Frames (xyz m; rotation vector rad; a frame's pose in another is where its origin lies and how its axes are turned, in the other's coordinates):
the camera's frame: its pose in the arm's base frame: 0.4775 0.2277 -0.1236 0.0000 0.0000 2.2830
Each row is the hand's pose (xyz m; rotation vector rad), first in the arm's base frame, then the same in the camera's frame.
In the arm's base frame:
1: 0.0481 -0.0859 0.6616 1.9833 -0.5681 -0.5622
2: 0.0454 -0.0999 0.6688 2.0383 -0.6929 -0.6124
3: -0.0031 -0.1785 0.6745 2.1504 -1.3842 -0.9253
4: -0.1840 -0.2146 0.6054 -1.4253 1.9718 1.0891
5: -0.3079 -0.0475 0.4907 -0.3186 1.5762 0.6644
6: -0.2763 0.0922 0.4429 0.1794 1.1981 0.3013
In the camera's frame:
1: 0.0432 0.5300 0.7852 -0.3956 2.6119 1.6651
2: 0.0344 0.5412 0.7924 -0.2686 2.6344 1.5279
3: 0.0066 0.6292 0.7981 0.3624 2.5235 0.9119
4: 0.0975 0.7897 0.7290 1.0769 1.9002 -0.1209
5: 0.3050 0.7743 0.6143 1.3616 0.9902 -1.1080
6: 0.3900 0.6591 0.5665 1.3378 0.3857 -1.6671

